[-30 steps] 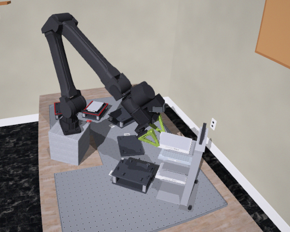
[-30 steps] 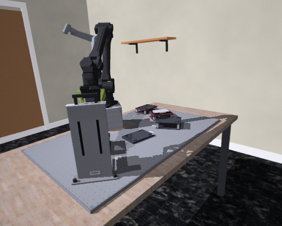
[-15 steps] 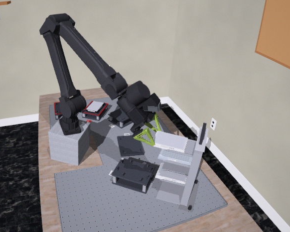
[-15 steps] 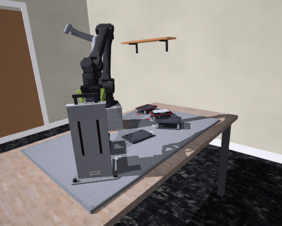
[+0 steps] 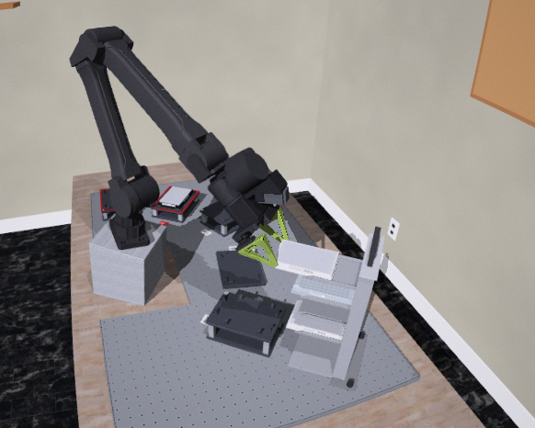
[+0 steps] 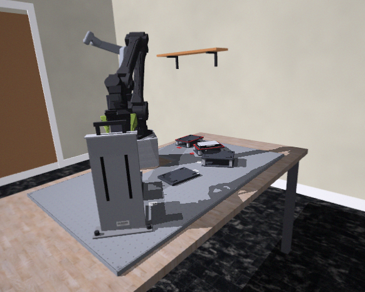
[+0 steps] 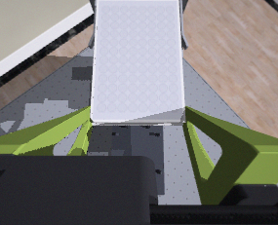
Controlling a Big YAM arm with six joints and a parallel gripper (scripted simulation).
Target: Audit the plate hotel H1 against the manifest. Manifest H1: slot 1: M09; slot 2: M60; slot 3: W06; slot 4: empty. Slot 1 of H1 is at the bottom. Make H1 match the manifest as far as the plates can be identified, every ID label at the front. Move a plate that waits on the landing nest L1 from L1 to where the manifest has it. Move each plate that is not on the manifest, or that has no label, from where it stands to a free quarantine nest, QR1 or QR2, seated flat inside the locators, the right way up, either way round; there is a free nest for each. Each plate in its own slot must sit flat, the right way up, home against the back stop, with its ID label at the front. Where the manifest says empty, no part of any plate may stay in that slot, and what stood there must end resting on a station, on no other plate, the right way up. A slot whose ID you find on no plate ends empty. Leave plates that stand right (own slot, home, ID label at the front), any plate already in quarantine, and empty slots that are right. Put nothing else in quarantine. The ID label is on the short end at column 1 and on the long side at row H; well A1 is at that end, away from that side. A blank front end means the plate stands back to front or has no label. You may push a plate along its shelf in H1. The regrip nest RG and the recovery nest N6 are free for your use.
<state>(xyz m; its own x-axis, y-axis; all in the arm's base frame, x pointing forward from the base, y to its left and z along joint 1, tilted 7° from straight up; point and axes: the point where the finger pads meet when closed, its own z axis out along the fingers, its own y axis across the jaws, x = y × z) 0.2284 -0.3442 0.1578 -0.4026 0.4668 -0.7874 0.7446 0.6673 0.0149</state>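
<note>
My hand is 8 cm to the left of the clear plate, 7 cm short of it and 6 cm above it. From my hand the other things lie so: hotel back panel 14 cm to the right, 12 cm ahead, 11 cm below; then h1 tag 27 cm below, 11 cm ahead, 2 cm to the left.
</note>
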